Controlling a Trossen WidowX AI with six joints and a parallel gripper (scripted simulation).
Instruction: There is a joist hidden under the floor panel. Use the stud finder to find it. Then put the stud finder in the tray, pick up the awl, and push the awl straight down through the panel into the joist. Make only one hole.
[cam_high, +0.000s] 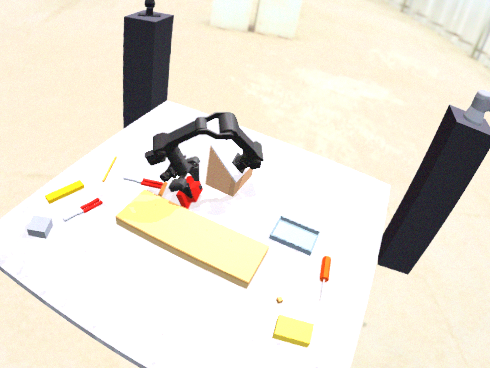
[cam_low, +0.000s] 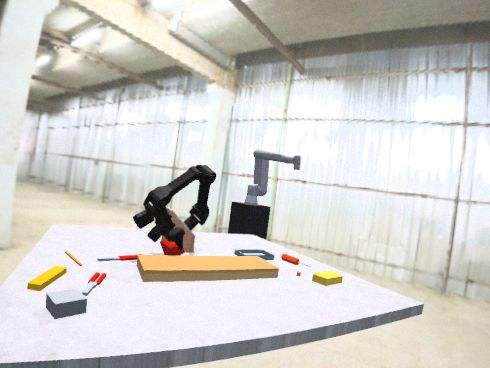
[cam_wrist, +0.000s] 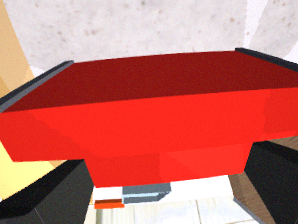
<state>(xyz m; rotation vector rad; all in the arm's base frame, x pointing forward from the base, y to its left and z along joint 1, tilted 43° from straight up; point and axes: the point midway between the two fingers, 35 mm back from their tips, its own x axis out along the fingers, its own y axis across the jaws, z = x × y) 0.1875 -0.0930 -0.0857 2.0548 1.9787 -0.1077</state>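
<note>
The red stud finder is 10 mm behind my gripper tip. Also, from my gripper tip: pencil (400 mm to the right, 50 mm below, 10 mm behind); tray (410 mm to the left, 40 mm below); awl (140 mm to the right, 50 mm below, 30 mm behind).
</note>
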